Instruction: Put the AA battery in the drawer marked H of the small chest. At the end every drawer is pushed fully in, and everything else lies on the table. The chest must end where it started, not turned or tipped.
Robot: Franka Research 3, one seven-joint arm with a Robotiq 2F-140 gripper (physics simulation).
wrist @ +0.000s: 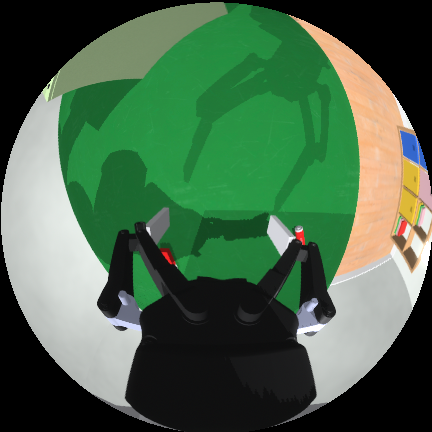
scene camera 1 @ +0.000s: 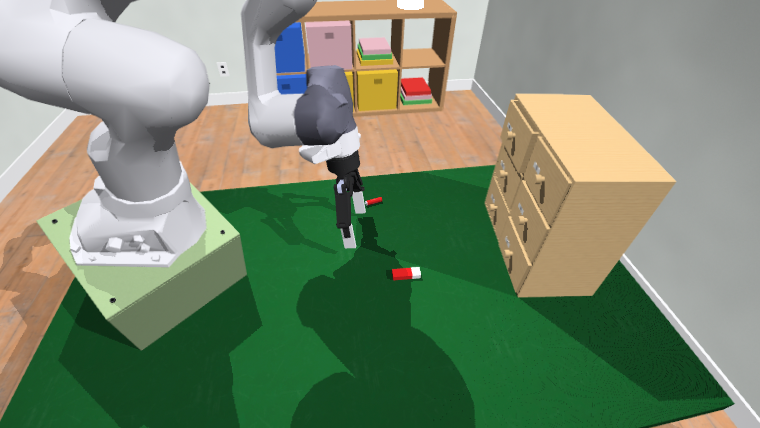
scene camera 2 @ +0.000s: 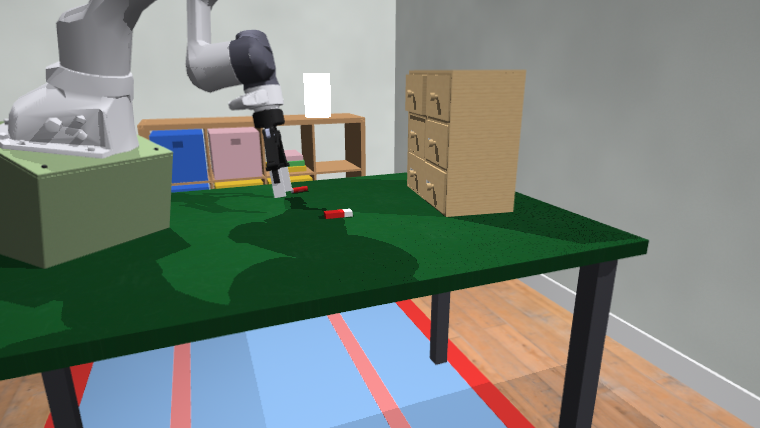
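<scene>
The AA battery (scene camera 1: 374, 201) (scene camera 2: 300, 189) (wrist: 299, 236), a small red cylinder with a silvery end, lies on the green table, close to one finger in the pictures. My gripper (scene camera 1: 354, 223) (scene camera 2: 282, 187) (wrist: 219, 220) is open and empty, pointing down above the table. In the wrist view the battery is outside the fingers, beyond the right one. The small wooden chest (scene camera 1: 600, 228) (scene camera 2: 482, 143) stands upright at the right, with two columns of three knobbed drawers. The far top drawer (scene camera 1: 516, 131) (scene camera 2: 415, 94) seems to stand slightly out. The drawer letters are not readable, so H cannot be told.
A red and white block (scene camera 1: 405, 273) (scene camera 2: 338, 213) (wrist: 166, 256) lies on the table (scene camera 1: 531, 361) (scene camera 2: 478, 255) nearer the scene cameras than the battery. The arm's green base box (scene camera 1: 196, 303) (scene camera 2: 106, 207) stands at the left. A shelf unit (scene camera 1: 449, 58) (scene camera 2: 361, 143) stands beyond the table.
</scene>
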